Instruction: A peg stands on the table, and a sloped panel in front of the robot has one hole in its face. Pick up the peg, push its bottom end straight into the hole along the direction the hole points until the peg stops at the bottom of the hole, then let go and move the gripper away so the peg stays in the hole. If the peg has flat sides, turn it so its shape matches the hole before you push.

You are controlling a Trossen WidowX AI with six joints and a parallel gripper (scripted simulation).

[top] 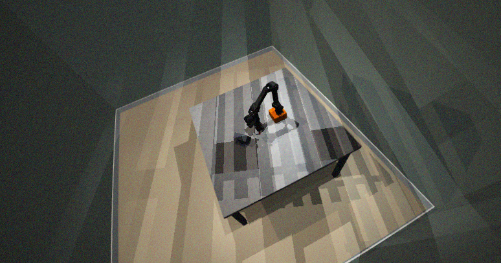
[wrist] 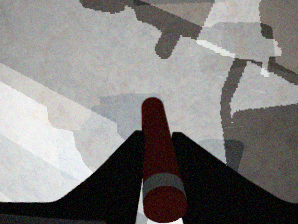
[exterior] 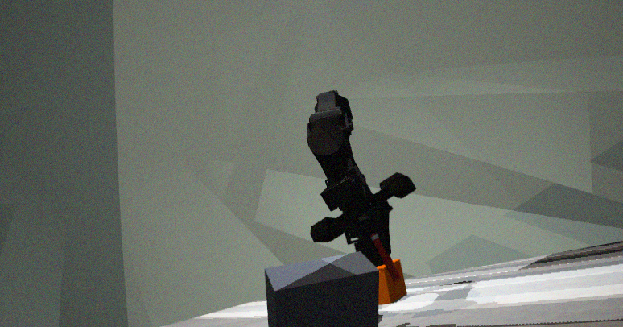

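My gripper tip is now 160 mm short of the grey panel block, 40 mm to the left of it and 50 mm above it. From my gripper tip the other things lie so: round red peg (20 mm above).
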